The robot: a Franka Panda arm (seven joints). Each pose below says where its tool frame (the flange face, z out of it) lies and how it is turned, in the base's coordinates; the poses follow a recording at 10 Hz.
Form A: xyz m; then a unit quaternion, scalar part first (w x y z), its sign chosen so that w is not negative.
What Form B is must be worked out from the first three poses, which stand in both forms.
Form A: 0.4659 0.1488 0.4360 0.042 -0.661 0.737 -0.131
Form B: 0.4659 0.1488 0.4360 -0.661 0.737 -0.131 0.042
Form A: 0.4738 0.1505 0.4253 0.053 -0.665 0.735 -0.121
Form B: 0.4738 0.1505 0.4253 -0.665 0.735 -0.121 0.053
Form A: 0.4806 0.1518 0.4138 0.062 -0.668 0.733 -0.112
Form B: 0.4806 0.1518 0.4138 -0.668 0.733 -0.112 0.062
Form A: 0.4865 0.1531 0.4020 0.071 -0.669 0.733 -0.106
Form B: 0.4865 0.1531 0.4020 -0.669 0.733 -0.106 0.071
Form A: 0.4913 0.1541 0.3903 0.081 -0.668 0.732 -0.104
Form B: 0.4913 0.1541 0.3903 -0.668 0.732 -0.104 0.081
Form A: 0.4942 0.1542 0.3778 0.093 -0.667 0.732 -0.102
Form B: 0.4942 0.1542 0.3778 -0.667 0.732 -0.102 0.093
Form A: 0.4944 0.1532 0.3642 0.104 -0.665 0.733 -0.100
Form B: 0.4944 0.1532 0.3642 -0.665 0.733 -0.100 0.104
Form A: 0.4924 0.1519 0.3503 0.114 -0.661 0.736 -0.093
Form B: 0.4924 0.1519 0.3503 -0.661 0.736 -0.093 0.114
